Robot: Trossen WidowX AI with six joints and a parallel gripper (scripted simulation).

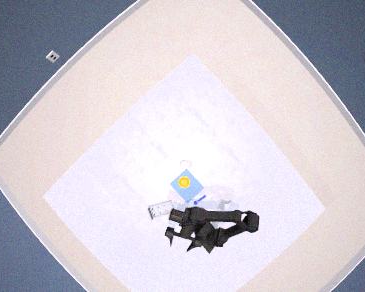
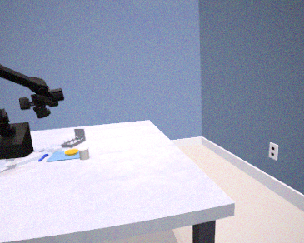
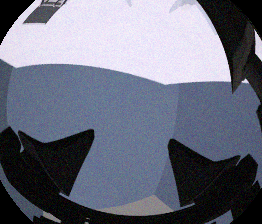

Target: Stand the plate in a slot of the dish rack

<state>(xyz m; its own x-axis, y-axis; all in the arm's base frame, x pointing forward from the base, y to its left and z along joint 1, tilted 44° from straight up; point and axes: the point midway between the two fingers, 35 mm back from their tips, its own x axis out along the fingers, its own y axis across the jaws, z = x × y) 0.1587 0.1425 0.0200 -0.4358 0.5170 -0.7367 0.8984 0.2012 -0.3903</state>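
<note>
My gripper tip is 20 cm short of the plate, 24 cm to the left of it and 23 cm above it. Round my gripper tip: blue utensil: 6 cm ahead, 22 cm to the right, 24 cm below; pale cup: 26 cm ahead, 32 cm to the right, 22 cm below; dish rack: 17 cm ahead, 4 cm to the right, 22 cm below.
</note>
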